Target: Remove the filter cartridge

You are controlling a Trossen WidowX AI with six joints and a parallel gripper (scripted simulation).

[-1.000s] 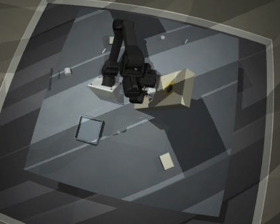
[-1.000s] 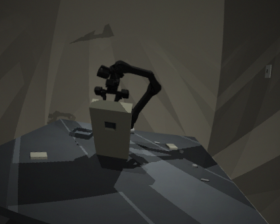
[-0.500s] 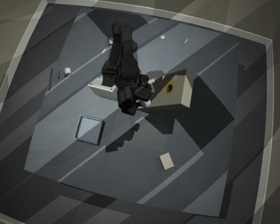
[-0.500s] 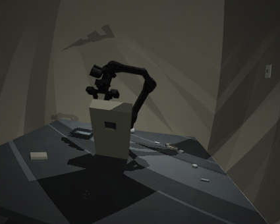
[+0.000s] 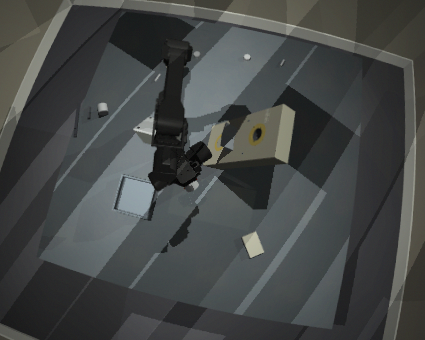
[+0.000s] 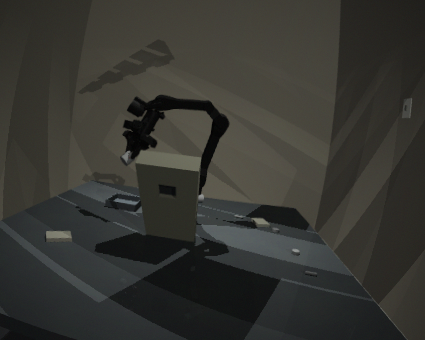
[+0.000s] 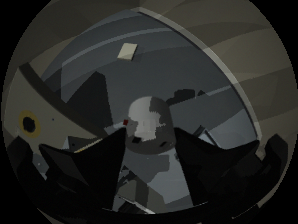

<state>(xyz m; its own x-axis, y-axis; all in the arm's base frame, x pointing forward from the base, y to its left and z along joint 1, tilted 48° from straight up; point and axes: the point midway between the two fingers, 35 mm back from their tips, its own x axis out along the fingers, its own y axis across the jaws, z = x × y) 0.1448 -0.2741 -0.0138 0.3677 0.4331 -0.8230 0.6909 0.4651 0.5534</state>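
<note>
Right now my gripper tip is 260 mm above the tray, 230 mm past it and 80 mm to the left of it. The rest, counted from my gripper tip: round filter cartridge: right at my gripper tip; beige service panel: 200 mm to the left, 150 mm ahead, 100 mm below.
</note>
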